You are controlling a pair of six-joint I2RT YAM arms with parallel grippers.
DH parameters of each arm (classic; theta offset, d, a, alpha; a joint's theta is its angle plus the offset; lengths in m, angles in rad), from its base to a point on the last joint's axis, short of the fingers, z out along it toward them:
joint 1: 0 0.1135 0.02 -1.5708
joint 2: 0 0 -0.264 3.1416
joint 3: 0.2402 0 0.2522 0
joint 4: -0.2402 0 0.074 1.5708
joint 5: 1.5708 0 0 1.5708
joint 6: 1.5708 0.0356 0 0
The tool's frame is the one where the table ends.
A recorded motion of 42 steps. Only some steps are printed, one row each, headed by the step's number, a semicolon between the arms.
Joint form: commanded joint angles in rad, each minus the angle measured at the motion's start. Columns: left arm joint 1, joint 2, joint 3, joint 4, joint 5, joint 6; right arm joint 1, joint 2, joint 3, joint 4, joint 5, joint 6.
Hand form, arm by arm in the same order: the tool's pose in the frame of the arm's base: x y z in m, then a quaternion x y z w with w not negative. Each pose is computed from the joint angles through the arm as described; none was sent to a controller.
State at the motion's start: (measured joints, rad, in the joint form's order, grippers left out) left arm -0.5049 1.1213 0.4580 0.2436 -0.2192 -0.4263; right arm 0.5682 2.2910 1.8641 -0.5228 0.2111 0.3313
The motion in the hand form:
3: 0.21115 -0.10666 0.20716 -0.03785 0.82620 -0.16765 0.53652; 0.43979 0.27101 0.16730 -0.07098 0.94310 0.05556 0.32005
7: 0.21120 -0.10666 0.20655 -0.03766 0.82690 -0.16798 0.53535; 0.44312 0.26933 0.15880 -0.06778 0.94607 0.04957 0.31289
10: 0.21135 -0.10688 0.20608 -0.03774 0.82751 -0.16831 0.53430; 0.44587 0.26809 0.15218 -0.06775 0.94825 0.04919 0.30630
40: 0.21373 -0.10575 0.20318 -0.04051 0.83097 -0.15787 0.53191; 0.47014 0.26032 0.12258 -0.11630 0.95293 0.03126 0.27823
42: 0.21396 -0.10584 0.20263 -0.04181 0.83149 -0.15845 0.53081; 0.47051 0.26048 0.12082 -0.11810 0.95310 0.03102 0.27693
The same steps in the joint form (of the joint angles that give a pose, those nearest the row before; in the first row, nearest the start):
3: 0.0033 0.0017 0.0030 0.0310 -0.0079 -0.0139; -0.0027 0.0517 0.0477 0.0197 -0.0175 0.0200
7: 0.0037 0.0033 0.0022 0.0310 -0.0060 -0.0147; -0.0087 0.0743 0.0578 0.0135 -0.0146 0.0223
10: 0.0033 0.0056 0.0023 0.0311 -0.0051 -0.0161; -0.0140 0.0923 0.0662 0.0107 -0.0224 0.0211
40: 0.0108 0.0215 0.0039 0.0311 -0.0152 -0.0105; -0.0526 0.2233 0.1992 -0.0476 -0.0608 -0.1010
42: 0.0109 0.0241 0.0038 0.0317 -0.0148 -0.0140; -0.0528 0.2281 0.2018 -0.0478 -0.0623 -0.1042

